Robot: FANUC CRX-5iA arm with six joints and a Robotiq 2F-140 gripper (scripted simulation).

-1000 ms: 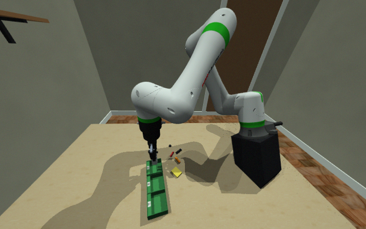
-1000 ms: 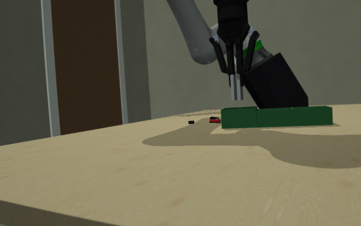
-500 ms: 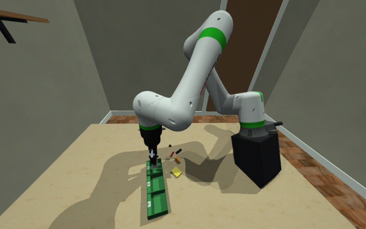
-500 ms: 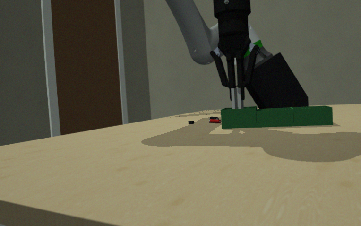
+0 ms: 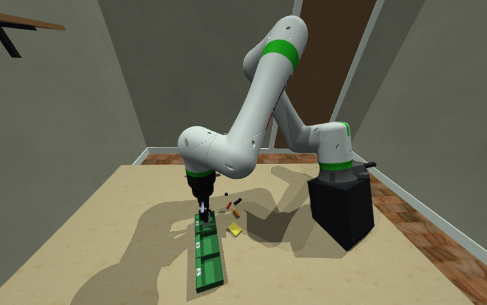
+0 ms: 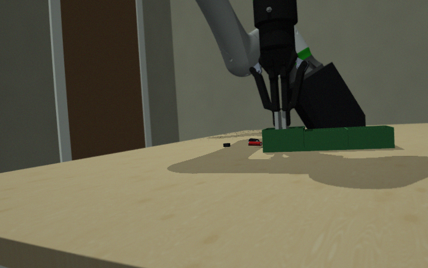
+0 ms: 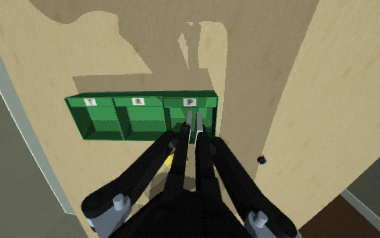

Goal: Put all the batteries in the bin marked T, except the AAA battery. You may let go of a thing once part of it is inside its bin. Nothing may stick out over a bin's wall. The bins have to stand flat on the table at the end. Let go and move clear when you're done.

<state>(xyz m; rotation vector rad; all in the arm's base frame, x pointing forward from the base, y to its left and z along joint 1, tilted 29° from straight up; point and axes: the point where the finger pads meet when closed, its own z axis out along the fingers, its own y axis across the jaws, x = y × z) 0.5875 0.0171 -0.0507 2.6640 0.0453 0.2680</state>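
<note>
My gripper is now 90 mm to the right of the green three-compartment bin row, 30 mm above it and 10 mm past it. Round my hand: flat yellow block (120 mm behind, 40 mm below, 30 mm to the left); red battery (100 mm to the right, 100 mm behind, 40 mm below); orange battery (130 mm behind, 50 mm to the right, 40 mm below).
</note>
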